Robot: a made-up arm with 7 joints.
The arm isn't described. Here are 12 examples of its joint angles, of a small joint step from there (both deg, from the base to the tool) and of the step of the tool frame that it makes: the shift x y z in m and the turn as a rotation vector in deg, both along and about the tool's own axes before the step.
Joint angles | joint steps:
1: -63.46 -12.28 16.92 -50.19 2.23 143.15 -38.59 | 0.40 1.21 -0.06 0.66 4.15 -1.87 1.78
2: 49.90 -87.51 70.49 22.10 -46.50 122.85 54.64 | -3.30 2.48 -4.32 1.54 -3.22 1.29 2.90
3: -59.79 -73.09 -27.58 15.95 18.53 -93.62 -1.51 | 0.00 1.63 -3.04 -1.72 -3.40 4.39 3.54
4: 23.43 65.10 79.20 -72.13 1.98 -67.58 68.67 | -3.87 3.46 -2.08 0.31 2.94 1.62 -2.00
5: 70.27 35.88 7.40 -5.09 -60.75 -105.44 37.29 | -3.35 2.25 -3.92 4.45 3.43 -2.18 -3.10
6: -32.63 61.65 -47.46 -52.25 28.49 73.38 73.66 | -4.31 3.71 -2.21 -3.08 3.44 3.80 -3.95
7: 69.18 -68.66 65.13 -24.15 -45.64 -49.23 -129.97 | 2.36 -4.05 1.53 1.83 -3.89 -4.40 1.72
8: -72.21 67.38 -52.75 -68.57 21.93 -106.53 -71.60 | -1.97 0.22 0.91 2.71 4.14 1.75 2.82
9: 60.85 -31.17 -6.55 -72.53 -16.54 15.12 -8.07 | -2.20 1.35 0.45 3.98 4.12 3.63 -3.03
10: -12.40 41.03 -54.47 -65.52 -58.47 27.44 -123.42 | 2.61 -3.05 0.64 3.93 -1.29 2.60 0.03
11: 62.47 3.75 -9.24 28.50 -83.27 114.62 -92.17 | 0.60 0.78 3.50 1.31 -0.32 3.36 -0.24
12: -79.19 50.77 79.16 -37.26 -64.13 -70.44 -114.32 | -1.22 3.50 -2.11 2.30 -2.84 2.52 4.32
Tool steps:
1: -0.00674 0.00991 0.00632 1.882 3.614 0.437
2: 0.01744 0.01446 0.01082 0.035 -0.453 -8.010
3: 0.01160 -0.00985 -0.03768 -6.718 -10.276 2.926
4: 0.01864 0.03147 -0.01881 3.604 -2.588 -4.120
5: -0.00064 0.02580 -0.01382 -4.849 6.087 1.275
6: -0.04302 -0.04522 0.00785 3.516 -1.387 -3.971
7: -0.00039 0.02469 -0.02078 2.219 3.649 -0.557
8: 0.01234 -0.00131 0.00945 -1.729 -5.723 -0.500
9: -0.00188 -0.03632 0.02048 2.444 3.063 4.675
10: 0.00616 -0.03428 0.03942 -2.958 1.887 -0.651
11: -0.01424 0.00200 0.01058 -2.887 -2.516 -1.331
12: 0.00049 -0.00729 0.06273 -13.124 -1.393 -0.599
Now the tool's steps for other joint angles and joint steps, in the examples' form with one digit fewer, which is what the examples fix.
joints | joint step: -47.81 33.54 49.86 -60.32 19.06 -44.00 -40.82 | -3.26 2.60 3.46 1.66 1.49 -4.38 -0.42
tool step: 0.0333 -0.0030 -0.0052 0.77 0.21 -3.74
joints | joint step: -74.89 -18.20 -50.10 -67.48 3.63 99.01 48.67 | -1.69 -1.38 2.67 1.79 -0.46 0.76 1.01
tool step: -0.0011 0.0070 -0.0109 -0.67 -1.35 0.06
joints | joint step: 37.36 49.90 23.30 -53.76 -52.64 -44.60 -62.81 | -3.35 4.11 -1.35 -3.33 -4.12 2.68 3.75
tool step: 0.0072 -0.0704 -0.0047 -11.61 -3.78 7.76
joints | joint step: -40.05 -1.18 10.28 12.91 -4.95 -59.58 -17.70 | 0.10 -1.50 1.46 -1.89 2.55 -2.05 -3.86
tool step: -0.0048 0.0119 0.0110 9.01 4.72 -2.41
